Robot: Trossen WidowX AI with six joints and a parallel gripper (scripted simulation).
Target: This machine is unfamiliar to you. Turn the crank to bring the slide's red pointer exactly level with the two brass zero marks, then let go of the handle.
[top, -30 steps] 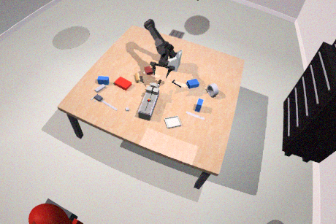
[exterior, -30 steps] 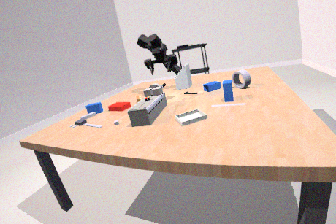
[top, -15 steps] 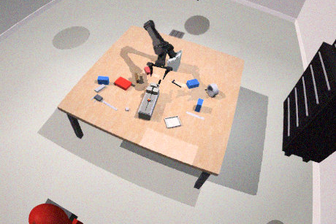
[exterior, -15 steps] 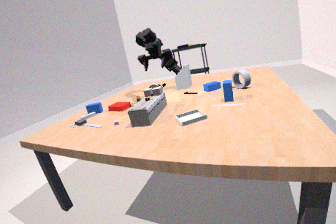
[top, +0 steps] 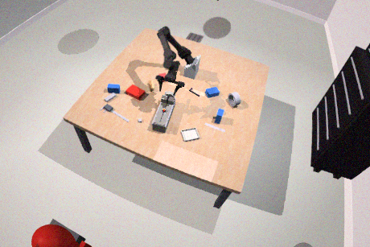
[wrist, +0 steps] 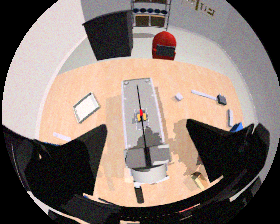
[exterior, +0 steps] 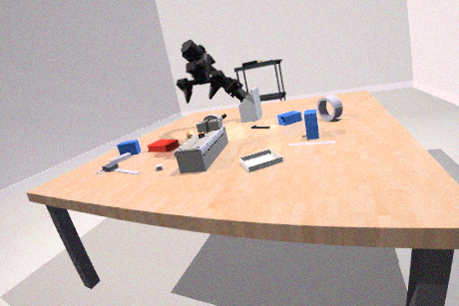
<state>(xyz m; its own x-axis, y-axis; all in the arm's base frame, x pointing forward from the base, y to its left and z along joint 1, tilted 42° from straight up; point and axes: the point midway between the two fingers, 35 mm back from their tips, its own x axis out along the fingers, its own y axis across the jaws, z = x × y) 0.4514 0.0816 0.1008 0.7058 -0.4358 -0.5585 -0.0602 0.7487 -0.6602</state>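
The dark crank handle is 140 mm behind my gripper tip, 10 mm to the left of it and 100 mm below it. Round my gripper tip: red block 70 mm behind, 280 mm to the right, 180 mm below; white tray 100 mm ahead, 220 mm to the left, 190 mm below; red pointer 50 mm ahead, 10 mm to the left, 110 mm below.
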